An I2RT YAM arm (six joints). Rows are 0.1 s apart.
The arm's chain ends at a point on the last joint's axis. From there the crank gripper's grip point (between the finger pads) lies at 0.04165 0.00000 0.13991 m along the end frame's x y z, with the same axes.
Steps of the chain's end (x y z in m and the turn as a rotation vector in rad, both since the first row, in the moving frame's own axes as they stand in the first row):
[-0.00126, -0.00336, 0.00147, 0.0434, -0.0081, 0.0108]
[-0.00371, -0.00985, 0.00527, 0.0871, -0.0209, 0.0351]
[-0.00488, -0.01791, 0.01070, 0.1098, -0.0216, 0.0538]
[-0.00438, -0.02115, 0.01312, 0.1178, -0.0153, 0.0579]
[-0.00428, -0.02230, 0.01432, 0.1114, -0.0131, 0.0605]
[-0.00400, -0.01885, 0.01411, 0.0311, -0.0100, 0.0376]
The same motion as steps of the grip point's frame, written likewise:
[-0.00236, -0.00899, 0.00168, 0.0434, -0.0081, 0.0108]
[-0.00645, -0.02065, 0.00564, 0.0871, -0.0209, 0.0351]
[-0.00755, -0.03113, 0.01085, 0.1098, -0.0216, 0.0538]
[-0.00611, -0.03528, 0.01291, 0.1178, -0.0153, 0.0579]
[-0.00572, -0.03542, 0.01413, 0.1114, -0.0131, 0.0605]
[-0.00535, -0.02167, 0.01448, 0.0311, -0.0100, 0.0376]

